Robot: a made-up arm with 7 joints.
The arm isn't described. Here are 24 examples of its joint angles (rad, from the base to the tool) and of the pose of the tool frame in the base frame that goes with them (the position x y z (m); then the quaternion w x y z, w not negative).
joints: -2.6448 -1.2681 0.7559 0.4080 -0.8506 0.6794 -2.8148
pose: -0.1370 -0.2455 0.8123 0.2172 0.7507 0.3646 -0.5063
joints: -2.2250 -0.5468 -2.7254 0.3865 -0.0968 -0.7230 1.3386
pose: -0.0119 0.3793 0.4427 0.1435 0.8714 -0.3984 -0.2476
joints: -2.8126 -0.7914 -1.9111 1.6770 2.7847 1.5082 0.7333
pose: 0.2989 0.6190 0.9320 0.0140 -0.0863 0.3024 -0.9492
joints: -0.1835 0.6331 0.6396 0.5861 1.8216 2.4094 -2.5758
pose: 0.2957 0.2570 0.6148 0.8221 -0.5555 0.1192 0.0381
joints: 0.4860 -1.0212 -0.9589 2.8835 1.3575 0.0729 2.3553
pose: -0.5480 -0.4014 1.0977 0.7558 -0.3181 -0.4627 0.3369
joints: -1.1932 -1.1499 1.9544 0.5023 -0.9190 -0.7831 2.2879
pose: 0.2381 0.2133 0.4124 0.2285 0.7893 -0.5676 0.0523
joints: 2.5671 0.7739 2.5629 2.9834 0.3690 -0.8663 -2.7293
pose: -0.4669 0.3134 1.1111 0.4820 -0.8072 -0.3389 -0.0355
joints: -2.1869 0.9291 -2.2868 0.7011 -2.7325 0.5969 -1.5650
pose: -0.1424 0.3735 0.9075 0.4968 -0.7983 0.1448 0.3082
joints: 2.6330 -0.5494 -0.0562 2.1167 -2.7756 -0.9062 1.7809
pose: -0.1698 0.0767 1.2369 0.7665 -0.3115 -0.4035 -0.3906
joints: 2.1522 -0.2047 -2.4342 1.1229 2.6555 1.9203 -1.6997
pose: 0.4939 -0.1639 0.9199 0.7609 -0.4611 0.3373 -0.3076
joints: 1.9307 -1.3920 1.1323 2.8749 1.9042 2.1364 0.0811
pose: 0.1665 -0.6622 0.6270 0.2308 0.2672 -0.8149 -0.4596
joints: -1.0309 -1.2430 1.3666 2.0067 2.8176 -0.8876 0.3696
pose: 0.1607 0.4845 0.9527 0.6488 -0.2971 0.6614 0.2310
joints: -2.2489 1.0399 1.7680 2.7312 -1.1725 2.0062 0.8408
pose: -0.1651 -0.6311 0.8431 0.0689 0.0957 0.9299 0.3483
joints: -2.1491 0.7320 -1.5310 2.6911 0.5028 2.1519 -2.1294
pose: -0.4900 -0.2608 0.9330 0.2918 0.5099 -0.6617 -0.4657
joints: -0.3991 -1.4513 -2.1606 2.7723 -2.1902 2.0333 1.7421
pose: -0.6524 0.2956 0.5636 0.1432 -0.8709 0.1962 -0.4273
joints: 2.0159 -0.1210 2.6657 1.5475 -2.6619 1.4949 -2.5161
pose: -0.1298 -0.5191 1.0551 0.0861 0.3230 0.4583 -0.8235
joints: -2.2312 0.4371 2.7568 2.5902 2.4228 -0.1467 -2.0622
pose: 0.0268 -0.1952 1.3908 0.6976 -0.2992 0.4753 -0.4449
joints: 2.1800 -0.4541 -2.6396 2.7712 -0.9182 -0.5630 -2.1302
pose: 0.3482 -0.2269 1.2592 0.8134 -0.3321 0.1606 0.4499
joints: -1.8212 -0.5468 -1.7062 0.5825 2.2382 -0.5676 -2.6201
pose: -0.3570 0.1707 0.5161 0.0624 0.5379 0.7692 0.3394
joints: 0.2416 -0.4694 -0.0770 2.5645 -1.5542 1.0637 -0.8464
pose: 0.0057 -0.1339 1.3996 0.6606 0.0809 -0.5012 0.5530
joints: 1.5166 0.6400 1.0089 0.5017 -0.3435 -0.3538 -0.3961
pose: -0.4387 0.1215 0.5012 0.1726 -0.5940 -0.7741 -0.1344
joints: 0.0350 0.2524 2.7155 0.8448 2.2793 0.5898 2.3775
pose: -0.4948 0.1810 0.7976 0.7830 -0.1065 -0.5039 -0.3488
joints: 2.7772 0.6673 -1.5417 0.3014 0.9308 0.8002 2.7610
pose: 0.0884 0.2460 0.4376 0.0741 -0.1592 -0.9384 -0.2977
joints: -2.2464 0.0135 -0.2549 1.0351 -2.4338 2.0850 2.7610
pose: -0.4783 -0.1854 0.9082 0.6687 -0.6592 -0.0600 0.3385
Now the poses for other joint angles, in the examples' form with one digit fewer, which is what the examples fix.
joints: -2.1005 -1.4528 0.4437 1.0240 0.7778 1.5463 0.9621
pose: 0.258 -0.150 1.004 0.070 0.141 0.987 0.034
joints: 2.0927 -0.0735 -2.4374 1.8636 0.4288 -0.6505 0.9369
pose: 0.376 -0.185 1.221 0.651 -0.168 0.656 -0.343
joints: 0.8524 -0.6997 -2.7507 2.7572 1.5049 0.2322 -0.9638
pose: -0.386 -0.494 1.179 0.081 -0.239 -0.765 0.593
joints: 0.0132 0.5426 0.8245 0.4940 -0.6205 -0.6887 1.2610
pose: 0.163 0.385 0.524 0.040 -0.891 0.358 0.277
